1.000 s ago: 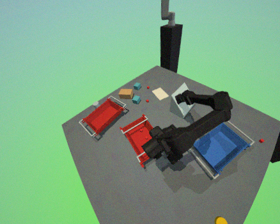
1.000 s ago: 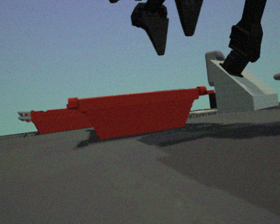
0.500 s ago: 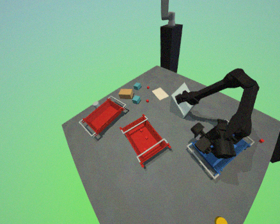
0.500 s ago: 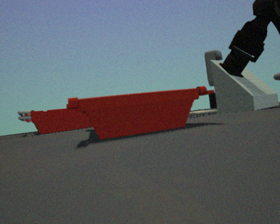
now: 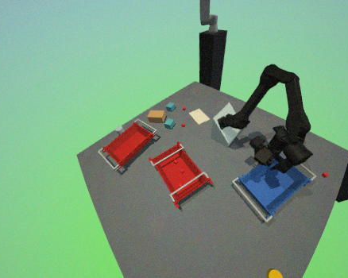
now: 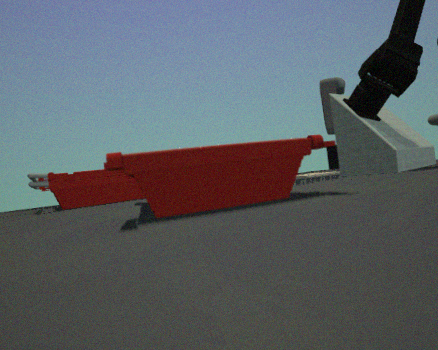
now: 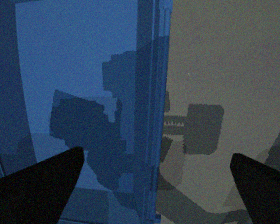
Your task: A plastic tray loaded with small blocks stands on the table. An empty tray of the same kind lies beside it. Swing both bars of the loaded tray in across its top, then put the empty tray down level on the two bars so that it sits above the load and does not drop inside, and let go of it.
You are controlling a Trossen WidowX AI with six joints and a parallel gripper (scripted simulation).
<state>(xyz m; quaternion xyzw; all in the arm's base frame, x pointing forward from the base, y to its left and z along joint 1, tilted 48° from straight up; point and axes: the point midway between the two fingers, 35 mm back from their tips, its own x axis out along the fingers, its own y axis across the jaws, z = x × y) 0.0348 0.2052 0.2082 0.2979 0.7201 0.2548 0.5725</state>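
Right now the blue tray is 9 cm to the left of my gripper tip, 5 cm below it and 1 cm ahead of it. Also, from my gripper tip: grey cylinder (80 cm to the right, 47 cm ahead, 6 cm below); then cream sheet (53 cm to the right, 9 cm below, 8 cm behind); then orange box (74 cm to the right, 18 cm ahead, 7 cm below).
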